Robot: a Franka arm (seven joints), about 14 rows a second.
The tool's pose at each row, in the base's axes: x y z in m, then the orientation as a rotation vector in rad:
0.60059, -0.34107, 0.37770, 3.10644, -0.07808, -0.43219
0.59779, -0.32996, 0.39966, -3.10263, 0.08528, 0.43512
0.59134, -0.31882, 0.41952, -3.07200, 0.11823, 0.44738
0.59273, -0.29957, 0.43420, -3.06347, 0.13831, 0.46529
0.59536, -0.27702, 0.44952, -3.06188, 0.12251, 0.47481
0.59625, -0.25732, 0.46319, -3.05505, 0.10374, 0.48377
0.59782, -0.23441, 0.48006, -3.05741, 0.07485, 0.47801
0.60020, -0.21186, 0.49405, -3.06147, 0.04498, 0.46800
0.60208, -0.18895, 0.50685, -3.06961, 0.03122, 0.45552
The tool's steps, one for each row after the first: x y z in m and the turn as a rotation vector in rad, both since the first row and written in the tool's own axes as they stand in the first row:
-0.00923, -0.01072, -0.02033, 0.01217, -0.00249, 0.00299
-0.02140, -0.02131, -0.03765, 0.04212, -0.01377, 0.02072
-0.02503, -0.04044, -0.05210, 0.04854, -0.02613, 0.03301
-0.02780, -0.06292, -0.06750, 0.04777, -0.03236, 0.02283
-0.03166, -0.08249, -0.08084, 0.05194, -0.03888, 0.01014
-0.03589, -0.10526, -0.09744, 0.04887, -0.03492, -0.00829
-0.03855, -0.12774, -0.11149, 0.04449, -0.02806, -0.02718
-0.04137, -0.15057, -0.12425, 0.03752, -0.01915, -0.03520

